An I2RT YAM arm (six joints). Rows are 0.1 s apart.
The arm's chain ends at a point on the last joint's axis. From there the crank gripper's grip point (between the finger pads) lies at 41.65 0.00 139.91 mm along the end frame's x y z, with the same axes.
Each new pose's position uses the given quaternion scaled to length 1; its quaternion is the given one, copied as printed.
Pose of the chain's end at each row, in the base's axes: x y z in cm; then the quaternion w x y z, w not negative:
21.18 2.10 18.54 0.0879 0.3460 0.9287 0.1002
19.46 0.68 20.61 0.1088 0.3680 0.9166 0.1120
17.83 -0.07 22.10 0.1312 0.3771 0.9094 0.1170
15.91 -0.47 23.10 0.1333 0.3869 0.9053 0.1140
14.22 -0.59 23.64 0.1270 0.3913 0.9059 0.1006
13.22 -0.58 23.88 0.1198 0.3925 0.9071 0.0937
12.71 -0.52 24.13 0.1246 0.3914 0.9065 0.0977
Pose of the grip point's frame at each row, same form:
21.33 6.60 4.65 0.0879 0.3460 0.9287 0.1002
20.47 5.34 6.81 0.1088 0.3680 0.9166 0.1120
19.57 4.51 8.35 0.1312 0.3771 0.9094 0.1170
17.75 4.02 9.33 0.1333 0.3869 0.9053 0.1140
15.79 3.63 9.75 0.1270 0.3913 0.9059 0.1006
14.53 3.54 9.94 0.1198 0.3925 0.9071 0.0937
14.18 3.65 10.22 0.1246 0.3914 0.9065 0.0977

